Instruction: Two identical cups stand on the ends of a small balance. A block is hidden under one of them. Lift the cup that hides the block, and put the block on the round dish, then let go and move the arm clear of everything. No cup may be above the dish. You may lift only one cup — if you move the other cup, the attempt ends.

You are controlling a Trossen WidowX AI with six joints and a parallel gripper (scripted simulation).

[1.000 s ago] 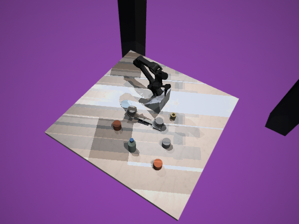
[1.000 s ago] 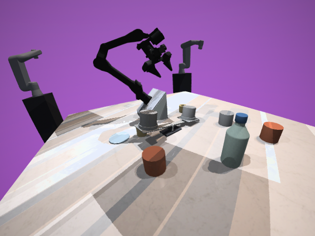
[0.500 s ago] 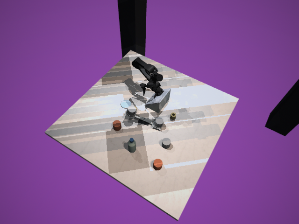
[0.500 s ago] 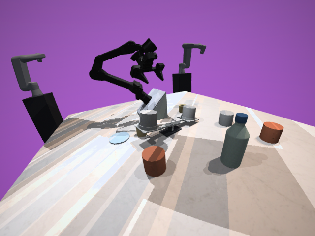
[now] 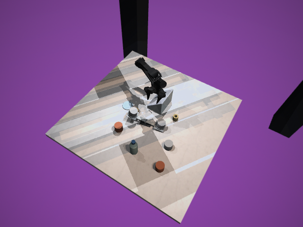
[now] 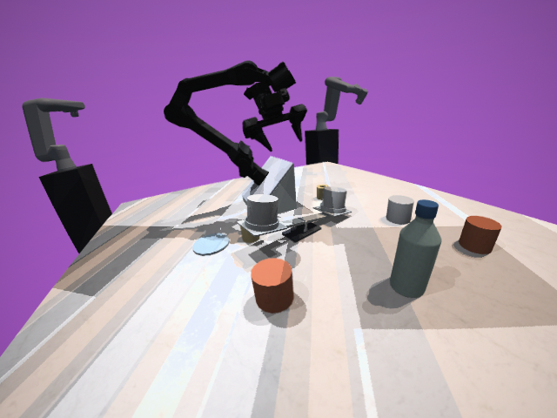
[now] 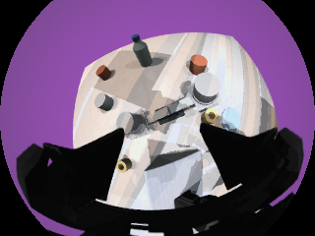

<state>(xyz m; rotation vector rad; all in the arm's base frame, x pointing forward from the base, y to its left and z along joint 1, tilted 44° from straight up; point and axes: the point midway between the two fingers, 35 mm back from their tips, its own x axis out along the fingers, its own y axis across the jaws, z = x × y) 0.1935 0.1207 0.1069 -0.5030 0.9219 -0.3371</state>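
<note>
Now: the grey block 19 cm below my gripper tip, 12 cm to the left of it and 5 cm ahead of it. From my gripper tip the other things lie so: bottle (36 cm ahead, 12 cm below, 6 cm to the left); then pale blue round dish (26 cm to the right, 23 cm below, 1 cm ahead); then black balance (21 cm below, 8 cm ahead, 1 cm to the right).
</note>
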